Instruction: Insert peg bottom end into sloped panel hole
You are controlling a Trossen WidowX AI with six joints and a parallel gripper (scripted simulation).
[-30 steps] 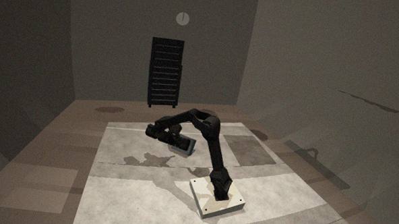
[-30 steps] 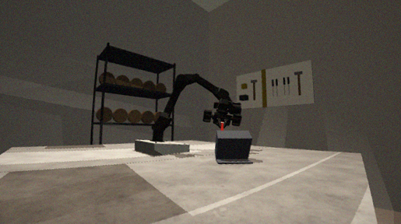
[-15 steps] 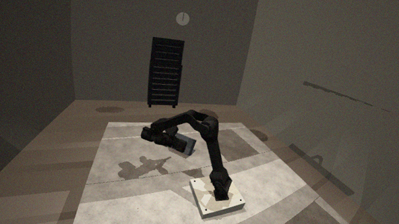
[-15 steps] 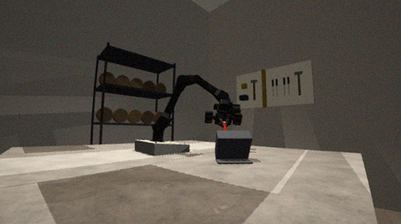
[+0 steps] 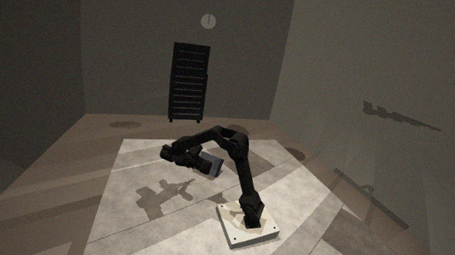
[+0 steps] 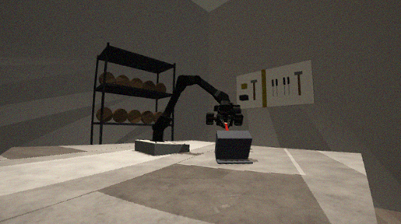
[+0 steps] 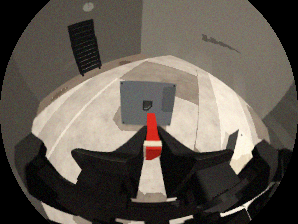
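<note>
My gripper tip is 10 cm short of the sloped grey-blue panel, 6 cm to the left of it and 7 cm above it. Round my gripper tip: red peg 1 cm behind, 1 cm to the left, 1 cm above.
</note>
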